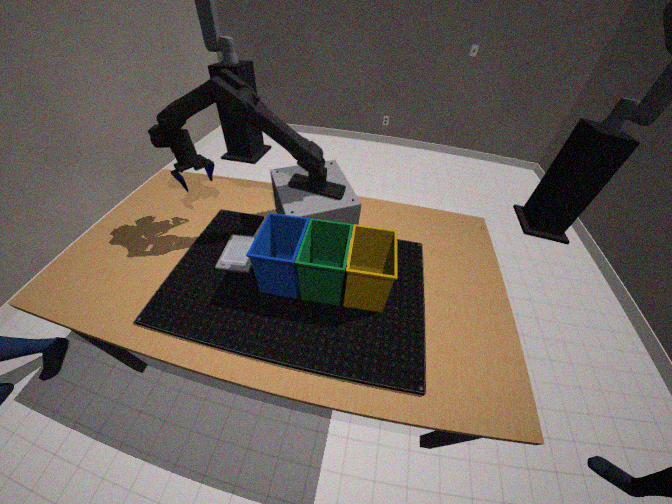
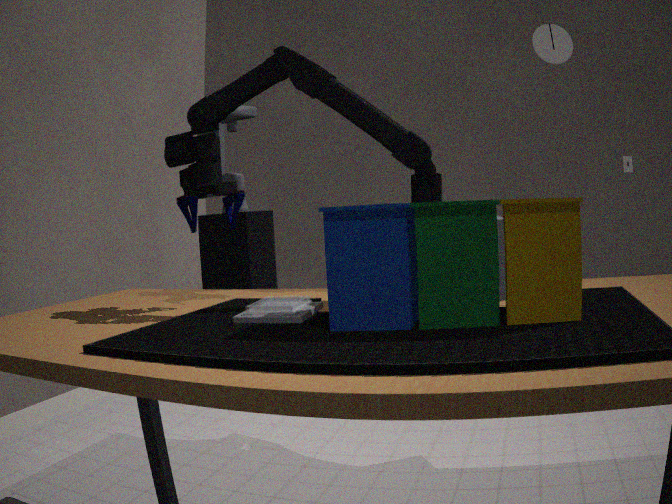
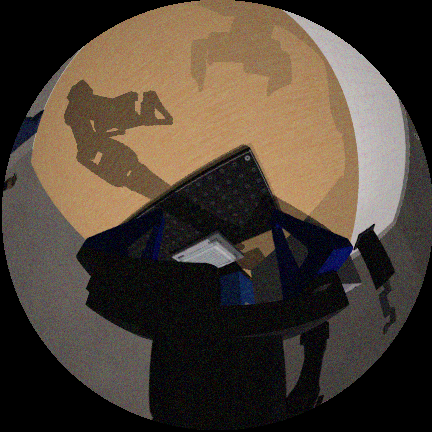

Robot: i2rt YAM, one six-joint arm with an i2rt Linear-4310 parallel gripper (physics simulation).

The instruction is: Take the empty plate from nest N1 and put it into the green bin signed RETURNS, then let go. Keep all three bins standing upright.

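Places are measured from the arm's base along level axes (x ahead, y left, z up), in metres.
Pixels of known places: gripper, between the fingertips: (image 1: 199,186) (image 2: 213,230) (image 3: 216,214); arm's base, origin of its link: (image 1: 317,187).
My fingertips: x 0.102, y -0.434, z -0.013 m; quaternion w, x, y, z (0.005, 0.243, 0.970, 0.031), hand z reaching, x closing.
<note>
For each thing: its middle in the pictures, then the offset to it from my fingertips. Level surfaces: height alone.
- green bin, middle of its body: (image 2: 461,260) (image 1: 325,262) dy +0.547, dx +0.171, dz -0.062 m
- blue bin, middle of its body: (image 2: 378,263) (image 1: 283,256) (image 3: 225,304) dy +0.416, dx +0.185, dz -0.062 m
- yellow bin, middle of its body: (image 2: 540,256) (image 1: 368,269) dy +0.678, dx +0.158, dz -0.062 m
- black mat, height of its surface: dz -0.151 m
- wooden table, height of its surface: dz -0.164 m
A pale, flat, squarish plate (image 1: 237,250) (image 2: 279,304) (image 3: 209,252) lies in a light nest on the black mat, left of the bins; the line between plate and nest is hard to tell. The green bin (image 1: 324,282) (image 2: 457,265) stands upright between the blue bin (image 1: 277,275) (image 2: 370,268) (image 3: 236,289) and the yellow bin (image 1: 368,290) (image 2: 542,260). No sign can be read. My gripper (image 1: 199,185) (image 2: 212,227) (image 3: 216,214) is open and empty, high above the table, to the left of and behind the plate.
The black mat (image 1: 271,341) (image 2: 217,352) lies on the wooden table (image 1: 466,325) (image 2: 32,339). The grey arm base (image 1: 314,203) stands right behind the bins. A dark pedestal (image 1: 241,124) (image 2: 238,249) stands beyond the table's back edge, another pedestal (image 1: 575,179) at the right.
</note>
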